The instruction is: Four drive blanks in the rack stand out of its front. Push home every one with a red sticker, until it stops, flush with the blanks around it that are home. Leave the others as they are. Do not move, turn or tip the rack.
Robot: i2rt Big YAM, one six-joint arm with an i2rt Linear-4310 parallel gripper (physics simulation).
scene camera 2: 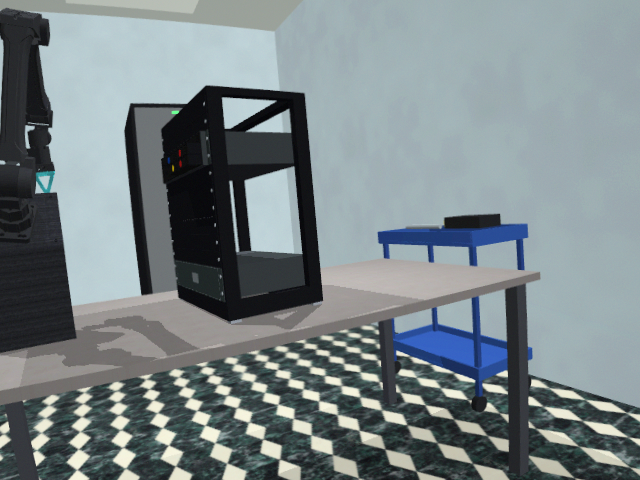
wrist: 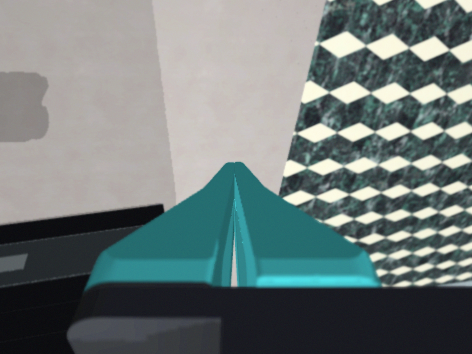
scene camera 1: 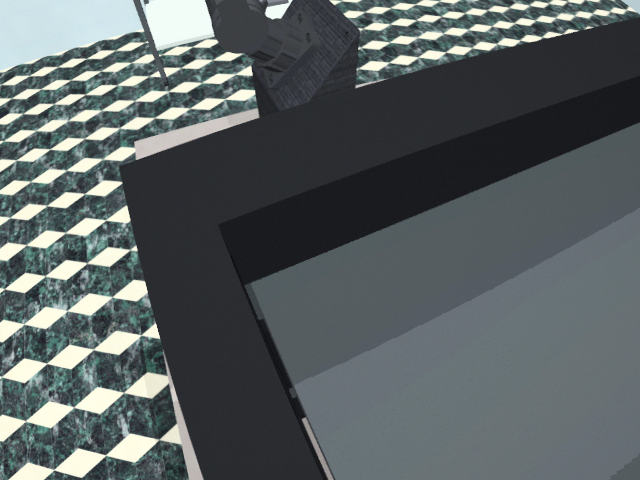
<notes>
The pictures show: the gripper and a black rack.
</notes>
